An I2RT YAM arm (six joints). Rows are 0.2 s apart.
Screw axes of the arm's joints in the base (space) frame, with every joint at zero. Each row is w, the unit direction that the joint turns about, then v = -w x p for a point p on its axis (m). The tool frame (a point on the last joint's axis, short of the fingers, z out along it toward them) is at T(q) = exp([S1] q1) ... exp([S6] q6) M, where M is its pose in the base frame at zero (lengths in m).
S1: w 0 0 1 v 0 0 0
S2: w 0 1 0 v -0.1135 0 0.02
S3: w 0 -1 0 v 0.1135 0 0.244
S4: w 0 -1 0 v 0.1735 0 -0.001
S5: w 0 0 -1 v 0 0.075 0
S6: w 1 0 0 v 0 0.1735 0
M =
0 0 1 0.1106
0 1 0 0
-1 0 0 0.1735
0 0 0 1
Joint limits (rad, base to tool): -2.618..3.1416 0..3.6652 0..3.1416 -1.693..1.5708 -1.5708..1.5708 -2.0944..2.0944
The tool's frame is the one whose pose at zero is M.
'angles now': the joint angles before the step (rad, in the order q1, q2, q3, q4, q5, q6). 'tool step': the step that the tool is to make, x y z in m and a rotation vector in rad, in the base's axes. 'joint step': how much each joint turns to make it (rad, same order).
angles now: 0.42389 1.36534 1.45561 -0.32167 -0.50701 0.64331
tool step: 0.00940 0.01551 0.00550 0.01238 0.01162 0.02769
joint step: 0.03190 0.06282 0.07214 -0.00529 0.00043 0.01908
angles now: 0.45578 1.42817 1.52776 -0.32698 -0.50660 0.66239
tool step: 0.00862 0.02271 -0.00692 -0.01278 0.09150 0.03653
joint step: 0.04902 0.07652 0.06803 -0.06029 0.00402 0.03781
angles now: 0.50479 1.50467 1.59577 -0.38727 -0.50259 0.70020
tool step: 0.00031 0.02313 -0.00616 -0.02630 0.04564 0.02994
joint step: 0.05921 0.05142 0.04383 -0.03988 0.02757 0.01108
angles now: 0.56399 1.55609 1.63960 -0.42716 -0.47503 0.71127
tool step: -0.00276 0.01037 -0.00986 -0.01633 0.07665 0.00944
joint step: 0.02931 0.01688 -0.00113 -0.03803 0.00824 0.03762
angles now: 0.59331 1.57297 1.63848 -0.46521 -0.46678 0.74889
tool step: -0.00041 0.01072 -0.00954 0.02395 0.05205 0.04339
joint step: 0.02161 0.01713 -0.01925 0.02656 -0.03943 0.04154
